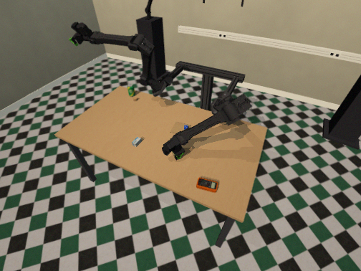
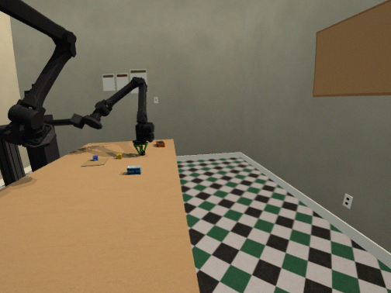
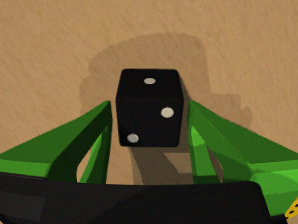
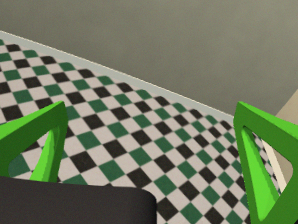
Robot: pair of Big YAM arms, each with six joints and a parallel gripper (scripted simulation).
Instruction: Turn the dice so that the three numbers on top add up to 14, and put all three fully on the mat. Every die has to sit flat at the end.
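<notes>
The black die lies right at my left hand. Also, from my left hand: blue die: 30 cm behind, 10 cm to the right; tan mat: 28 cm behind, 14 cm to the right, 2 cm below; yellow die: 14 cm behind, 7 cm to the right.
</notes>
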